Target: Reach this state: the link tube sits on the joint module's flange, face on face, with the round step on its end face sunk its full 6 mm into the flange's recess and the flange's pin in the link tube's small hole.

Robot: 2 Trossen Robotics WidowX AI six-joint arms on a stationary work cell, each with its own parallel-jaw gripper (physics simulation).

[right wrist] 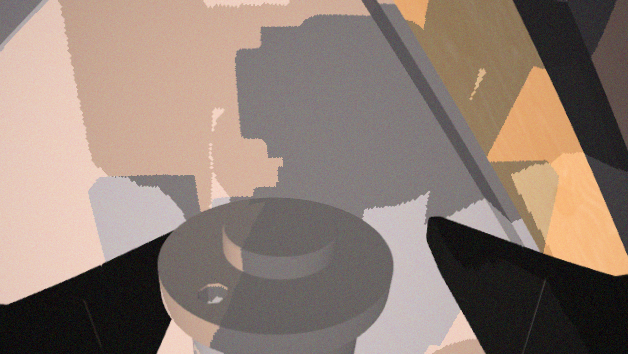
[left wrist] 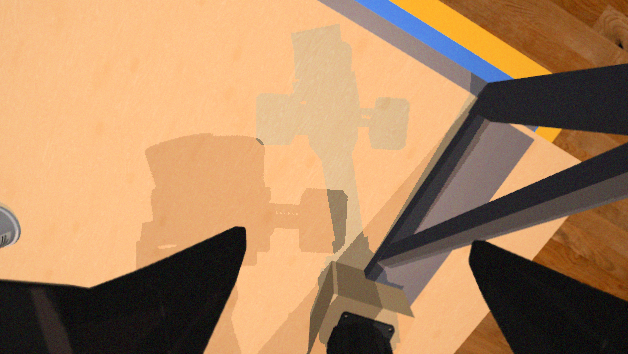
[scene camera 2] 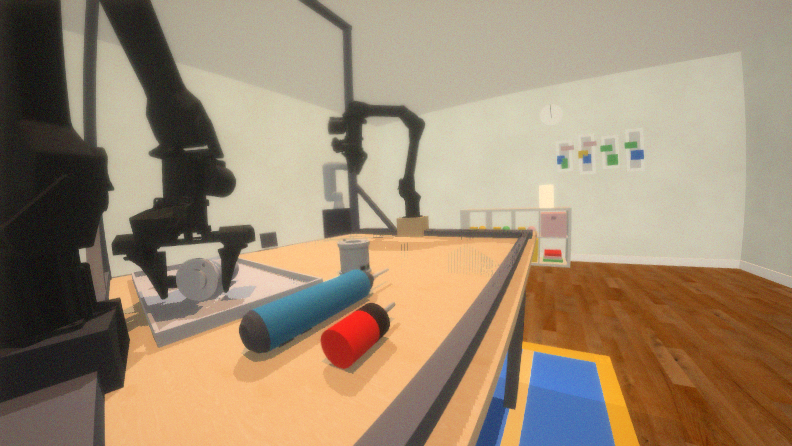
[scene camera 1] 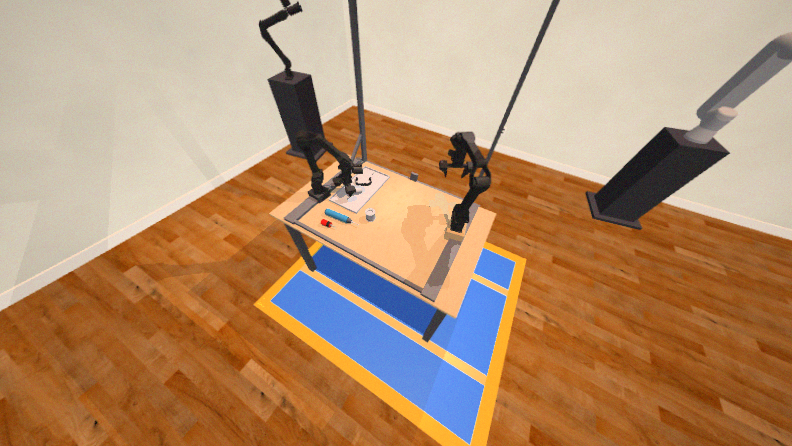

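Observation:
The grey link tube lies in the shallow tray. Its end face, with the round step and small hole, shows large in the right wrist view. My right gripper is open and low, its fingers on either side of the tube; the left fingertip is hidden behind the tube's end in the wrist view. The joint module stands upright on the table, apart from the tube. My left gripper is open and empty, high above the table.
A blue cylinder and a shorter red one lie beside the tray. A black curved part is at the tray. A wooden block is under the left arm's base.

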